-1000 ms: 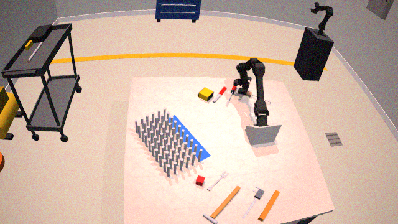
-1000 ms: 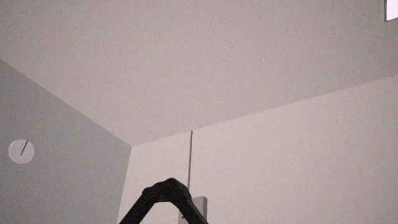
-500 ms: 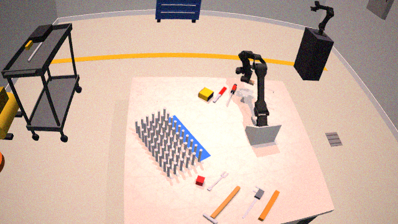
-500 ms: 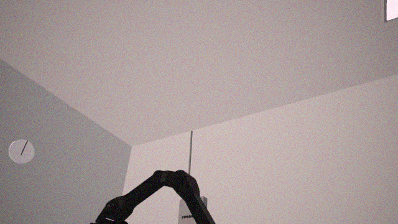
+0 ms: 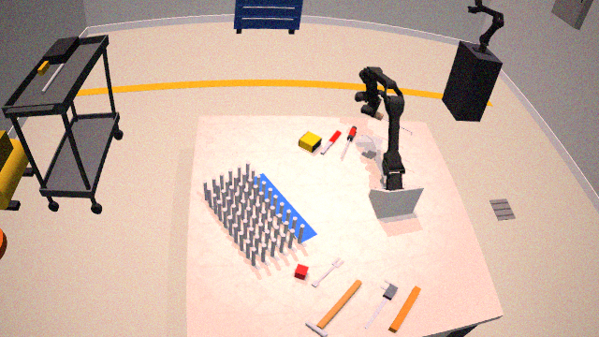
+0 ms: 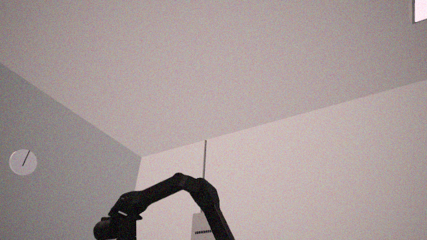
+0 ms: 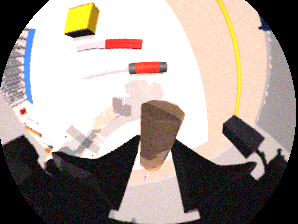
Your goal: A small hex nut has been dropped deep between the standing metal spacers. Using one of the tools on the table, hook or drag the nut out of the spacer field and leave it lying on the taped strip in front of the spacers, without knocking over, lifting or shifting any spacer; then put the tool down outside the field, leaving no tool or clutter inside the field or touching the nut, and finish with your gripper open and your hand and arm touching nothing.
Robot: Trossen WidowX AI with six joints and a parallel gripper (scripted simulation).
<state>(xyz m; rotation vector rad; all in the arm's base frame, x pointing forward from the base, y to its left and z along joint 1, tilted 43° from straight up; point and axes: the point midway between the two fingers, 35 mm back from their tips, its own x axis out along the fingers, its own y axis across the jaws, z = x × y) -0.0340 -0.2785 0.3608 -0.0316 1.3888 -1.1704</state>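
My gripper tip is 500 mm short of the blue taped strip, 380 mm to the right of it and 180 mm above it. The rest, counted from my gripper tip: brown-handled screwdriver 80 mm behind, 60 mm to the left; yellow block 300 mm ahead, 10 mm to the left, 160 mm below; fork-ended tool 370 mm ahead, 730 mm to the left, 170 mm below.
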